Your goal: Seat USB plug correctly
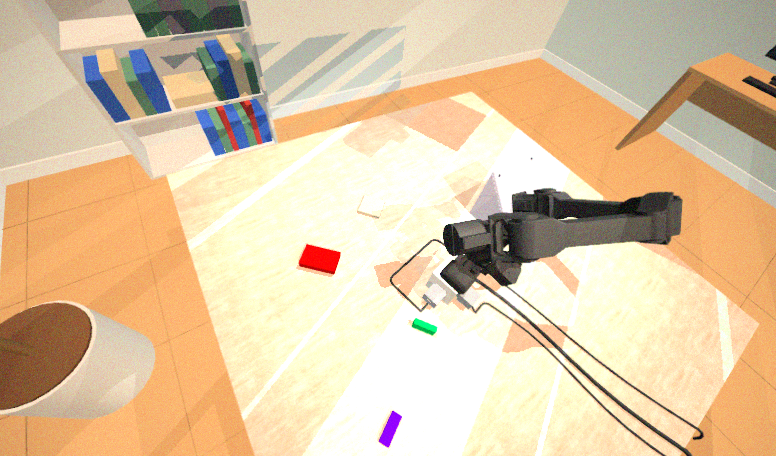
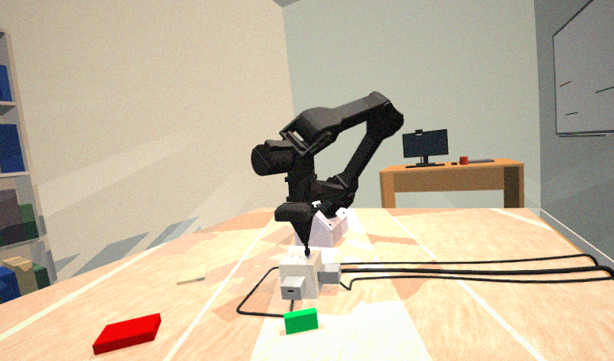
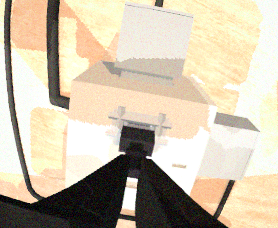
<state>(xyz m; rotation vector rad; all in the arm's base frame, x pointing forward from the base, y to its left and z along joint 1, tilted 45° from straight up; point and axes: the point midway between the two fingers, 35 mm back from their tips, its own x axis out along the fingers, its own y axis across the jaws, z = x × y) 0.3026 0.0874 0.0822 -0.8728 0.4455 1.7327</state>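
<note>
Right now the dark USB plug is 2 cm below my gripper tip. The rest, counted from my gripper tip: flat tile (8 cm ahead, 33 cm to the right, 10 cm below); USB socket (4 cm below); green block (12 cm ahead, 6 cm to the left, 9 cm below).
</note>
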